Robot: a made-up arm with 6 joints. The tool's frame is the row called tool.
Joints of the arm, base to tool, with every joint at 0 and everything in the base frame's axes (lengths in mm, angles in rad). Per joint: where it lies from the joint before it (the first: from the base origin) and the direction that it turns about. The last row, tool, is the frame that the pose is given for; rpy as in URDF.
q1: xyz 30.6 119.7 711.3 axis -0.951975 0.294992 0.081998
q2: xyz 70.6 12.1 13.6 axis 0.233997 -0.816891 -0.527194
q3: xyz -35 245 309.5 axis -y
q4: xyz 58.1 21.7 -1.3 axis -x
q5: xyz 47 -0.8 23.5 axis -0.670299 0.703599 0.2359
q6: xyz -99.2 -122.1 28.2 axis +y
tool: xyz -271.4 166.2 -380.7 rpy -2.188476 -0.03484 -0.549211
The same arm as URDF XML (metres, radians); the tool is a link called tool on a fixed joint. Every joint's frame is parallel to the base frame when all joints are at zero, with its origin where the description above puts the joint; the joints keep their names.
<robot name="arm">
  <joint name="q1" type="continuous">
    <parent link="base"/>
    <child link="link1"/>
    <origin xyz="0.0306 0.1197 0.7113" rpy="0.0000 0.0000 0.0000"/>
    <axis xyz="-0.951975 0.294992 0.081998"/>
  </joint>
  <joint name="q2" type="continuous">
    <parent link="link1"/>
    <child link="link2"/>
    <origin xyz="0.0706 0.0121 0.0136" rpy="0.0000 0.0000 0.0000"/>
    <axis xyz="0.233997 -0.816891 -0.527194"/>
  </joint>
  <joint name="q3" type="continuous">
    <parent link="link2"/>
    <child link="link3"/>
    <origin xyz="-0.0350 0.2450 0.3095" rpy="0.0000 0.0000 0.0000"/>
    <axis xyz="0 -1 0"/>
  </joint>
  <joint name="q4" type="continuous">
    <parent link="link3"/>
    <child link="link4"/>
    <origin xyz="0.0581 0.0217 -0.0013" rpy="0.0000 0.0000 0.0000"/>
    <axis xyz="-1 0 0"/>
  </joint>
  <joint name="q5" type="continuous">
    <parent link="link4"/>
    <child link="link5"/>
    <origin xyz="0.0470 -0.0008 0.0235" rpy="0.0000 0.0000 0.0000"/>
    <axis xyz="-0.670299 0.703599 0.2359"/>
  </joint>
  <joint name="q6" type="continuous">
    <parent link="link5"/>
    <child link="link6"/>
    <origin xyz="-0.0992 -0.1221 0.0282" rpy="0.0000 0.0000 0.0000"/>
    <axis xyz="0 1 0"/>
  </joint>
  <joint name="tool_fixed" type="fixed">
    <parent link="link6"/>
    <child link="tool"/>
    <origin xyz="-0.2714 0.1662 -0.3807" rpy="-2.1885 -0.0348 -0.5492"/>
  </joint>
  <link name="base"/>
  <link name="link1"/>
  <link name="link2"/>
  <link name="link3"/>
  <link name="link4"/>
  <link name="link5"/>
  <link name="link6"/>
  <link name="tool"/>
</robot>

